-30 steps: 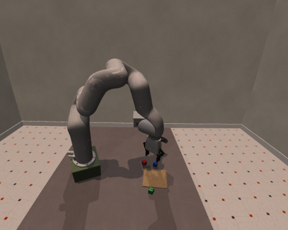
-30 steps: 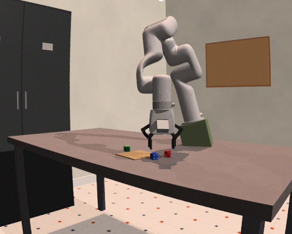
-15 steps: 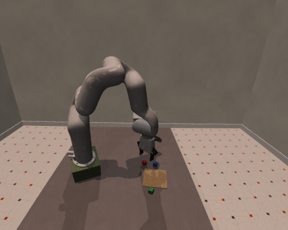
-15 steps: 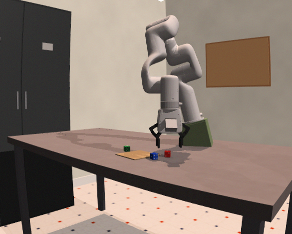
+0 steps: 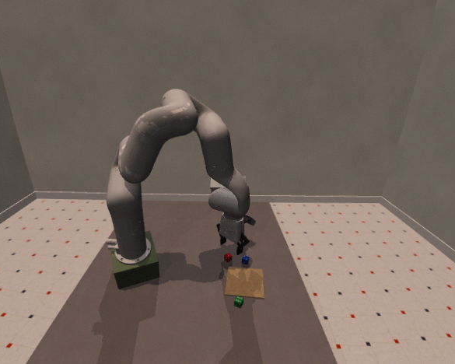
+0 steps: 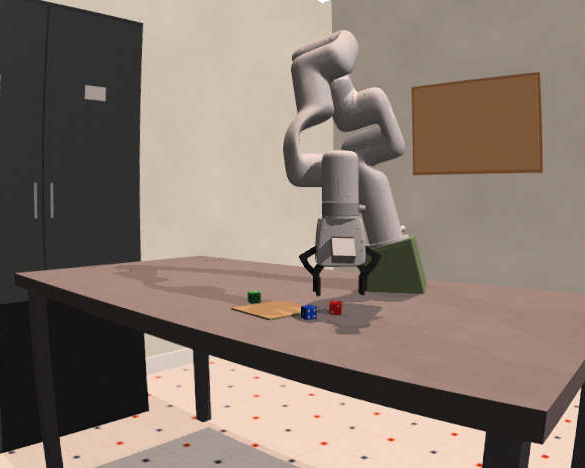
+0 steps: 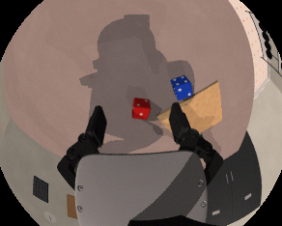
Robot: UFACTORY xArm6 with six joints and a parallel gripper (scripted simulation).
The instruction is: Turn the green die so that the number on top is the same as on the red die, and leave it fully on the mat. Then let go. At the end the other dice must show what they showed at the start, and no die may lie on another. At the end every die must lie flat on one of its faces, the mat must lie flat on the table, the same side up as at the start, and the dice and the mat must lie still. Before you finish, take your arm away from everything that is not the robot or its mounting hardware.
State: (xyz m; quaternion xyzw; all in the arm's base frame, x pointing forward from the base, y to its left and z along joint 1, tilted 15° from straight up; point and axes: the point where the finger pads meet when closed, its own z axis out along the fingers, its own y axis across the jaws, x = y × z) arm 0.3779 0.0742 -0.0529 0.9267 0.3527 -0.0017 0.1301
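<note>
Now: the red die 4 cm below my hand, 2 cm to the right of it and 1 cm behind it. Round my hand: green die (24 cm to the right, 4 cm below); tan mat (14 cm to the right, 5 cm below, 4 cm ahead); blue die (6 cm ahead, 4 cm to the right, 4 cm below).
</note>
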